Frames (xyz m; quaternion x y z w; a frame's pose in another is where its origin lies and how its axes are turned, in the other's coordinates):
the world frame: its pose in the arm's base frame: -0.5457 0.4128 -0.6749 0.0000 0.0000 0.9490 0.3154
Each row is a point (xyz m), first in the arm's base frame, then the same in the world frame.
Working: the arm's base frame: its pose in the world frame: -0.6842 0.0040 0.6749 0.0000 0.0000 -0.9490 0.3154

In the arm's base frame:
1: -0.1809 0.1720 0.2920
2: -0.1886 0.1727 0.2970
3: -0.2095 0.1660 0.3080
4: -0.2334 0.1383 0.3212
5: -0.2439 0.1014 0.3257
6: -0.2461 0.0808 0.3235
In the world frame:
1: -0.4364 -0.0255 0.9669
2: -0.4298 -0.0214 0.9719
3: -0.4170 -0.0035 0.9829
4: -0.4145 0.0330 0.9961
5: -0.4282 0.0688 1.0006
6: -0.4387 0.0866 0.9984

